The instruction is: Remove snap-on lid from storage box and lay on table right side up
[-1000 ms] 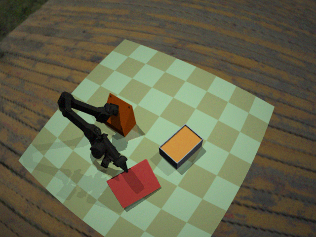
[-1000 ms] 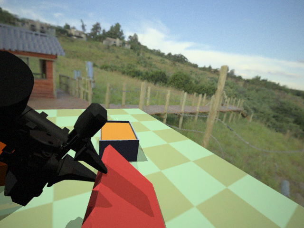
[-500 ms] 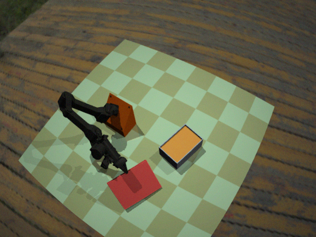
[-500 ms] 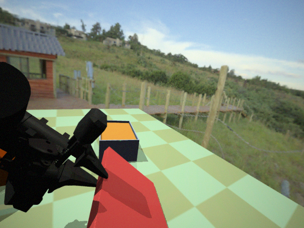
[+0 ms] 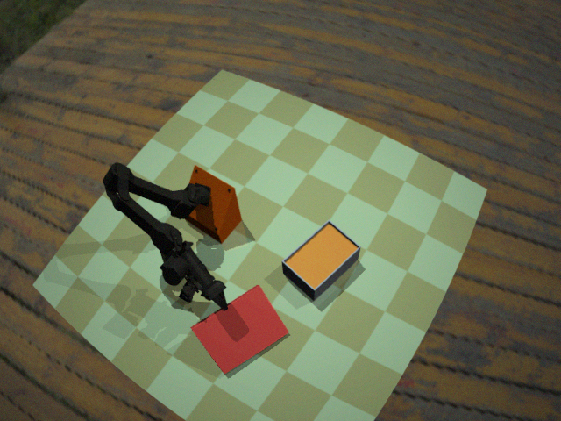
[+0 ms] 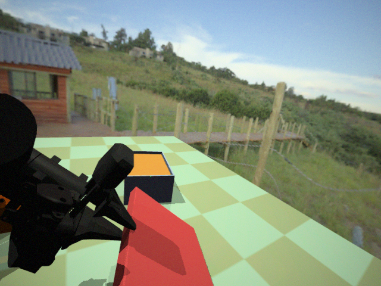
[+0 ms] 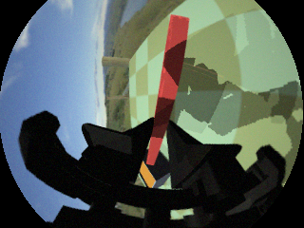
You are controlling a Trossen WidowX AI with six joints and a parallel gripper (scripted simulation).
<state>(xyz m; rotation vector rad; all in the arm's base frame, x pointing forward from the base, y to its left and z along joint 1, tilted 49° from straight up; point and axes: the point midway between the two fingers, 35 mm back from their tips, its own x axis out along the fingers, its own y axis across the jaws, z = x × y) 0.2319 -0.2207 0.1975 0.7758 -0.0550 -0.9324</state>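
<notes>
Now: the red lid 6 cm ahead of my gripper tip, 5 cm below it and 3 cm to the right of it. The rest, counted from my gripper tip: grey-blue storage box: 29 cm to the left, 17 cm ahead, 7 cm below.
</notes>
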